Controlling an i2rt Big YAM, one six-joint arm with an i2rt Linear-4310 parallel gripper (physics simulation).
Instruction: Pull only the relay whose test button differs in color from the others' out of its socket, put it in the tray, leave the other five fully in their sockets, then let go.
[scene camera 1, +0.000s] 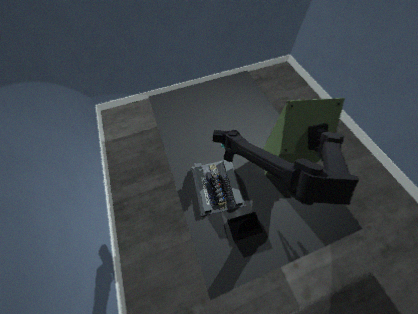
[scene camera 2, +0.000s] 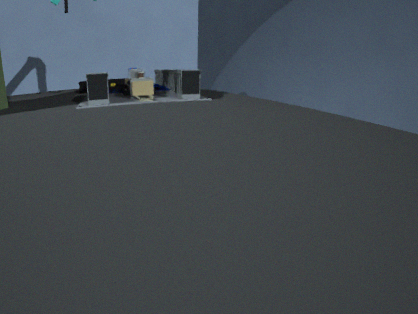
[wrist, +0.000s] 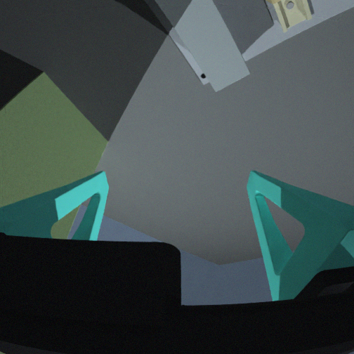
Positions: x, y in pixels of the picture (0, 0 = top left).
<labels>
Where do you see the gripper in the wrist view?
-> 177, 178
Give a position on a panel base plate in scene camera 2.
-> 116, 99
</labels>
